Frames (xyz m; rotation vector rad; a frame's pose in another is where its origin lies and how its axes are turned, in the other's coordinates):
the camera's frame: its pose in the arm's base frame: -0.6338 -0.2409 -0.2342 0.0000 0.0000 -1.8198
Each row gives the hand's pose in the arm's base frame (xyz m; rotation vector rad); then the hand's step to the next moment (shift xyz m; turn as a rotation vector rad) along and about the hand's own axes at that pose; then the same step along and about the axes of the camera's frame.
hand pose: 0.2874 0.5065 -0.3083 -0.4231 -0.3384 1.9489
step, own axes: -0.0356 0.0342 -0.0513 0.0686 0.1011 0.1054
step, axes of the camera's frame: 0.0407 0.0186 -0.0554 0.0204 -0.1543 0.0426
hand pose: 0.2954 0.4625 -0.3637 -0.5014 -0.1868 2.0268
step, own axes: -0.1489 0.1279 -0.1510 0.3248 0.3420 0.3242
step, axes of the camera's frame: 0.1917 0.0726 -0.1390 -0.0005 -0.5653 0.0897
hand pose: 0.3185 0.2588 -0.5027 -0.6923 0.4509 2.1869
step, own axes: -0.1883 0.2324 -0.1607 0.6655 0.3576 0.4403
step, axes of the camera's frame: 0.3339 0.0609 0.0093 -0.1816 -0.8550 -0.0245
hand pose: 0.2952 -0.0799 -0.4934 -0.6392 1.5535 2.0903
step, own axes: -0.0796 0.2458 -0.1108 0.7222 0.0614 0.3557
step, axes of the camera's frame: 0.1904 -0.0301 0.2046 -0.2172 -0.7161 -0.3030
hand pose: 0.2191 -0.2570 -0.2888 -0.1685 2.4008 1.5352
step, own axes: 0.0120 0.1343 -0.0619 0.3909 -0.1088 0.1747
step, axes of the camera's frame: 0.0118 -0.0546 0.1375 -0.0512 -0.3374 -0.2805
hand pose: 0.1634 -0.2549 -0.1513 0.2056 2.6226 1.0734
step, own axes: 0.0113 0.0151 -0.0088 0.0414 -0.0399 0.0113
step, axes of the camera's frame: -0.0042 -0.0147 0.0141 0.0194 -0.0324 -0.0448
